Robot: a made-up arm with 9 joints.
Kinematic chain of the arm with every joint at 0, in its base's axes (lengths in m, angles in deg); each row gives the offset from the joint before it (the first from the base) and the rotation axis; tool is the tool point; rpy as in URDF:
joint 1: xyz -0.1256 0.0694 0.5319 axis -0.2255 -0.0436 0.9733
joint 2: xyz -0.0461 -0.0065 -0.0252 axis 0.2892 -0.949 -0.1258
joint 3: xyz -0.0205 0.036 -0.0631 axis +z
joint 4: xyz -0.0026 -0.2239 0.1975 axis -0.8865 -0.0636 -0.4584
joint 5: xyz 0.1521 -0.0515 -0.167 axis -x
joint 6: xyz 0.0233 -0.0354 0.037 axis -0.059 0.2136 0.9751
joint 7: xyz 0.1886 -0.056 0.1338 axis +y
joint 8: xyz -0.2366 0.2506 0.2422 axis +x
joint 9: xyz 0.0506 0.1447 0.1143 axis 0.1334 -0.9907 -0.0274
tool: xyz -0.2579 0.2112 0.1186 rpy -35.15 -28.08 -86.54
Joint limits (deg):
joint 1: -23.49..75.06
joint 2: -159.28..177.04
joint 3: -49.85..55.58
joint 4: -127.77..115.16
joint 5: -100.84..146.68
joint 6: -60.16..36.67
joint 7: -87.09..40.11
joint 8: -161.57..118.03
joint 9: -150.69..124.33
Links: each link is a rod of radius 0.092 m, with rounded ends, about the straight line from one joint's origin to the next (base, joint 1, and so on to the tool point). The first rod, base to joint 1, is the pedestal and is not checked.
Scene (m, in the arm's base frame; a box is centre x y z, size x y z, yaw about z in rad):
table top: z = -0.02
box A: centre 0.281 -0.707 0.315 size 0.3 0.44 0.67 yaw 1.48
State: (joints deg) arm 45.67 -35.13 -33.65 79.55 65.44 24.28 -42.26 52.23 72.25
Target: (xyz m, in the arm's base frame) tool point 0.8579 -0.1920 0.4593
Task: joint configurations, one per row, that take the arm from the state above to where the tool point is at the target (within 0.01 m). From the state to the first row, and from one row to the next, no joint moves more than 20 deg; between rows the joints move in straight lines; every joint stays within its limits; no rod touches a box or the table.
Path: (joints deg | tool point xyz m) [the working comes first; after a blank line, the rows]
Joints at the target: 75.06 -28.48 1.61 105.57 85.56 -0.81 9.59 56.03 90.37
Straight joint move there: touches box A.

1: 51.47 -54.70 -25.63 82.53 81.69 20.62 -45.45 48.74 55.89 | -0.3368 -0.4699 0.7586
2: 57.27 -74.27 -17.60 85.51 97.94 16.97 -48.63 45.25 39.53 | -0.1858 -0.3267 1.0426
3: 63.08 -93.83 -9.58 88.49 114.18 13.31 -51.82 41.77 23.17 | -0.0348 -0.0431 1.1766
4: 68.88 -113.40 -1.56 91.47 130.43 9.65 -55.00 38.28 6.81 | 0.0729 0.2851 1.1350
5: 74.68 -132.97 6.46 94.45 146.68 6.00 -58.19 34.79 -9.55 | 0.1243 0.5690 0.9303
6: 74.74 -115.55 5.65 96.30 136.49 4.86 -46.89 38.33 7.10 | 0.2225 0.3737 1.1190
7: 74.81 -98.14 4.85 98.16 126.31 3.73 -35.60 41.87 23.76 | 0.3412 0.1157 1.1966
8: 74.87 -80.73 4.04 100.01 116.12 2.59 -24.30 45.41 40.41 | 0.4781 -0.1423 1.1357
9: 74.93 -63.31 3.23 101.87 105.93 1.46 -13.00 48.95 57.06 | 0.6229 -0.3199 0.9449
10: 75.00 -45.90 2.42 103.72 95.74 0.32 -1.70 52.49 73.72 | 0.7573 -0.3448 0.6844
11: 75.06 -28.48 1.61 105.57 85.56 -0.81 9.59 56.03 90.37 | 0.8579 -0.1920 0.4593

